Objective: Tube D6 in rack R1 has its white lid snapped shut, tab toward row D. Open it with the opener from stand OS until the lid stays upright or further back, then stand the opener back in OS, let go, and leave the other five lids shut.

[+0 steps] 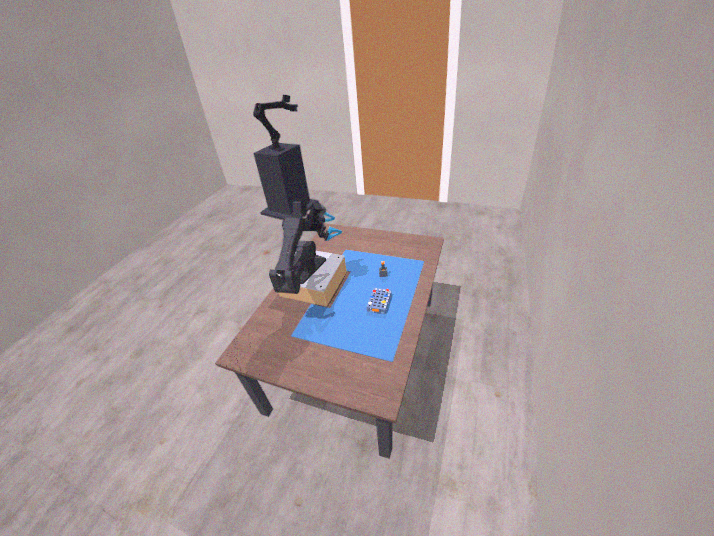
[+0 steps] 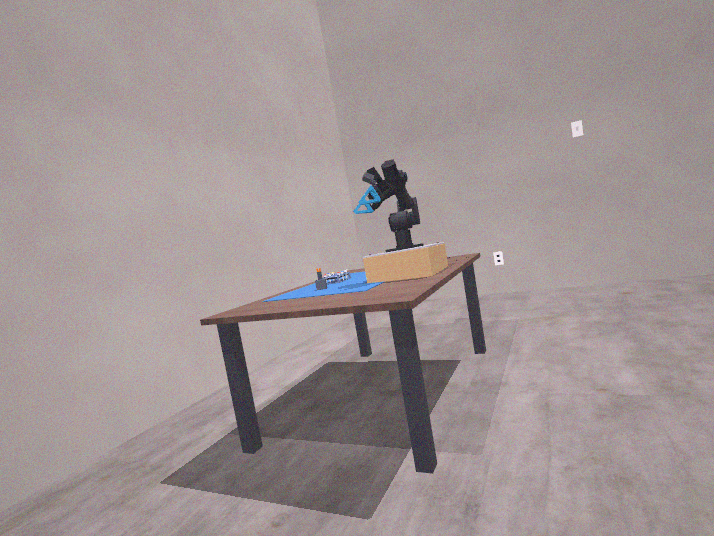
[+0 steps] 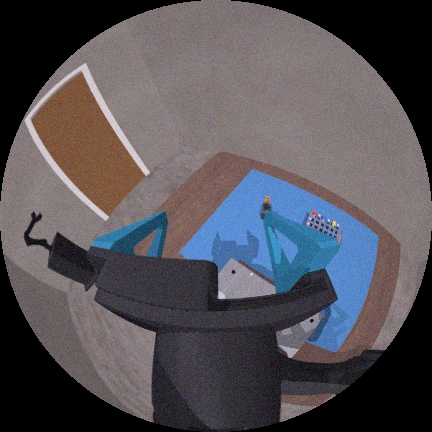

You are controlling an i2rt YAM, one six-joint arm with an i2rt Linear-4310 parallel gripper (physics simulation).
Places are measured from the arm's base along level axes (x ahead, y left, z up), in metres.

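Pixels of known places: gripper, fingertip midpoint: (image 1: 338,225) (image 2: 356,208) (image 3: 215,215); arm's base, link origin: (image 1: 309,269) (image 2: 405,248).
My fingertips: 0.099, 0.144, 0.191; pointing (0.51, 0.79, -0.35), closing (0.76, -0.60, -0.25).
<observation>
For each thing: its top centre in the pictures, then the offset to it from my fingertips, as dx, dy, dz. Level surfaces: height alone.
- opener, top centre: (image 3: 266,197) (image 2: 318,268) (image 1: 382,261) +0.185, +0.077, -0.208
- Rack R1, top centre: (image 3: 326,226) (image 2: 335,272) (image 1: 378,296) +0.260, -0.113, -0.251
- blue mat, surface height: dz -0.293
- wooden table, surface height: dz -0.296
The opener (image 1: 382,264) (image 2: 318,271) (image 3: 267,200) shows its orange top and stands upright in the small dark stand OS (image 1: 382,272) (image 2: 321,284) (image 3: 265,211) on the blue mat. Rack R1 (image 1: 378,301) (image 2: 336,276) (image 3: 323,225) stands on the mat beside it, with several small coloured and white lids; which tube is D6, and how its lid stands, is too small to tell. My gripper (image 1: 334,225) (image 3: 215,215) is open, its blue fingers wide apart with nothing between them. It hangs high above the table, apart from the stand and the rack.
The blue mat (image 1: 357,340) (image 2: 288,295) (image 3: 367,260) lies on the wooden table (image 1: 322,369) (image 2: 397,297). A wooden box base with a grey top (image 1: 337,268) (image 2: 403,265) (image 3: 245,280) is under my arm. A dark pedestal (image 1: 281,178) (image 3: 72,260) with another arm stands beyond the table.
</observation>
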